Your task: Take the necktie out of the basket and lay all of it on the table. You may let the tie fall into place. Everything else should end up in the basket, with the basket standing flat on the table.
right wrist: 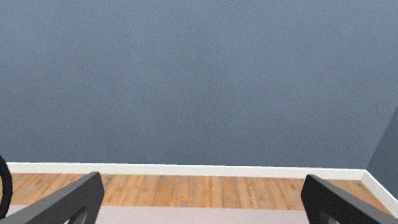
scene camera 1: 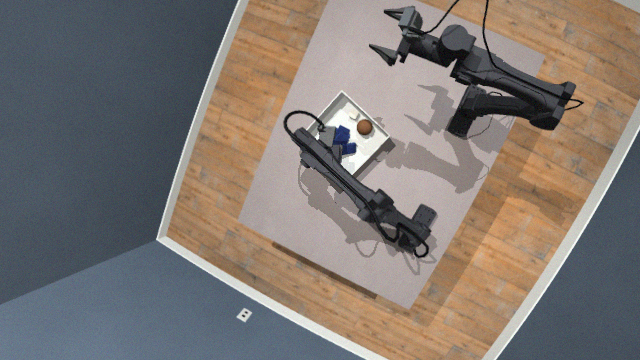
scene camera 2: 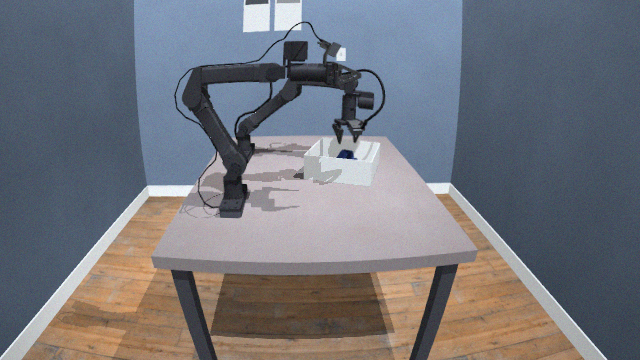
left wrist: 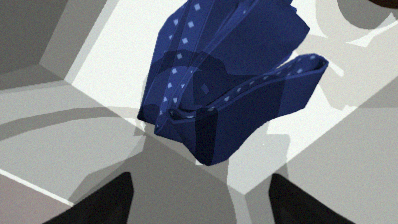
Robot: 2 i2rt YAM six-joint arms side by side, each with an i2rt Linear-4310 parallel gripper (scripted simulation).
Labels:
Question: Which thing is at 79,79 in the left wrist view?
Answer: A white basket.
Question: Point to a blue necktie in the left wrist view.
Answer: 212,82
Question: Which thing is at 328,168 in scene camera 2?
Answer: A white basket.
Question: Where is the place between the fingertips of the right gripper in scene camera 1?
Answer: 376,28

